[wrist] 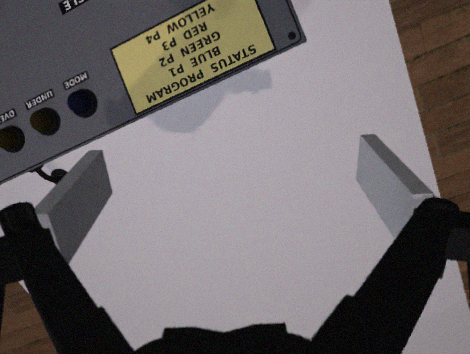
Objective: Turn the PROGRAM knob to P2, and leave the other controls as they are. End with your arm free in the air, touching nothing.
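Frame: origin at the arm's base, x ahead, y left, z up, level; millimetres.
Seen in the pictures: gripper, between the fingertips: [231, 165].
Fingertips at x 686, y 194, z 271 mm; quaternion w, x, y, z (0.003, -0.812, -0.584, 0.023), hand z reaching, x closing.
Offsets run from my fingertips to a thing's middle. "pt": to the spot under its first point. Level surfaces: height alone.
The grey control panel [30, 65] fills the upper left of the wrist view, seen upside down. The PROGRAM knob does not show in this view. A yellow label plate @(pt 53 mm back, 81 mm right, 184 mm down) [145, 75] on the panel reads STATUS PROGRAM, BLUE P1, GREEN P2, RED P3, YELLOW P4. Near the panel's edge are a dark blue round lamp @(pt 53 mm back, 148 mm right, 168 mm down) [82, 103] marked MODE, a dark yellow one @(pt 51 mm back, 194 mm right, 169 mm down) [45, 121] marked UNDER, and another dark one @(pt 48 mm back, 241 mm right, 171 mm down) [11, 139] whose label is partly cut off. My gripper [231, 165] is wide open and empty, over the white table top beside the panel.
A black cable @(pt 30 mm ahead, 331 mm right, 311 mm down) [49, 174] comes out at the panel's edge, partly behind the left finger. The white table top @(338 mm down) [235, 235] ends at the right, with brown wooden floor [440, 75] beyond. A shadow falls on the table and the panel's edge near the label plate.
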